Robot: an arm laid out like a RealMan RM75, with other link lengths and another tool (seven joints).
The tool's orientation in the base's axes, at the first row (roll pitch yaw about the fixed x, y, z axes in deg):
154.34, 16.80, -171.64
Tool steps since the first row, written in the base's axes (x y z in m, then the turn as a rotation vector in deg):
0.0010, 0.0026, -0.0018, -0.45, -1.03, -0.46
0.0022, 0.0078, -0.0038, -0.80, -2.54, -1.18
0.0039, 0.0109, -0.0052, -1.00, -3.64, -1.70
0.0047, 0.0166, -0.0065, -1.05, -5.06, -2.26
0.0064, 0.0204, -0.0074, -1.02, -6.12, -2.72
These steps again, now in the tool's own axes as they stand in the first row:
-0.0008, 0.0013, 0.0030, 0.70, -0.98, -0.17
-0.0021, 0.0047, 0.0073, 1.45, -2.50, -0.32
-0.0037, 0.0064, 0.0103, 1.95, -3.63, -0.43
-0.0049, 0.0106, 0.0143, 2.35, -5.09, -0.61
-0.0068, 0.0131, 0.0171, 2.60, -6.21, -0.71

